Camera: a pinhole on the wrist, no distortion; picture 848 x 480 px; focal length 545.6 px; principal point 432.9 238.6 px. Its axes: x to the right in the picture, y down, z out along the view. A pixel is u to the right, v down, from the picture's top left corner.
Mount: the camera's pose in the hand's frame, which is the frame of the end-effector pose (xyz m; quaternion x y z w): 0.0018 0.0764 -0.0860 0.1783 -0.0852 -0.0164 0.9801
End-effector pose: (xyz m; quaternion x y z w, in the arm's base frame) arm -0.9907 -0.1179 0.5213 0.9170 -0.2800 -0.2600 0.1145
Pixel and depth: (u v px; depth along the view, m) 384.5 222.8 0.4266
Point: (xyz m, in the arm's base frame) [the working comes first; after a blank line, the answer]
In the camera's frame: -0.0378 -0.0124 0.4266

-1.1920 -0.0085 0.2888
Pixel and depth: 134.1 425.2 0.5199
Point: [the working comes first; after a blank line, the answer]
In the camera's frame: -0.2847 0.1778 0.5199

-1.5097 0.0011 0.3580
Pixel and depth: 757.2 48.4 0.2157
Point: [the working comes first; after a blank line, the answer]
In the camera's frame: 0.1282 -0.0752 0.2157

-0.9496 -0.1140 0.3668
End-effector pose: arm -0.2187 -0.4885 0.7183 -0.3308 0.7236 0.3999 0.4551
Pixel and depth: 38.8 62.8 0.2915
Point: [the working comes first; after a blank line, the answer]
In the camera's frame: -0.2106 -0.0939 0.2915

0.0047 -0.4032 0.8964
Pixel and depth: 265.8 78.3 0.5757
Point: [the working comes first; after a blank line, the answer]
In the camera's frame: -0.1763 -0.1691 0.5757

0.2495 -0.2683 0.7991
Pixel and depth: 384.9 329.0 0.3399
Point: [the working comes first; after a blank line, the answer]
In the camera's frame: -0.0299 0.0563 0.3399

-0.1026 -0.2593 0.7372
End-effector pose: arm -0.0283 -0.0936 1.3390 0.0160 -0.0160 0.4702 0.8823
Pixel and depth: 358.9 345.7 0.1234
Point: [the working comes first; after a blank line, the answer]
In the camera's frame: -0.0167 0.0242 0.1234

-0.0964 -0.0929 1.3718
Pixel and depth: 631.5 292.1 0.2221
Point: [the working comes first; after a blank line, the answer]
In the camera's frame: 0.0808 0.0218 0.2221

-0.0184 -0.0557 1.4804
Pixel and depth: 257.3 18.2 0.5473
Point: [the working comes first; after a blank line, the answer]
In the camera's frame: -0.1761 -0.2211 0.5473

0.0757 -0.5006 1.6353
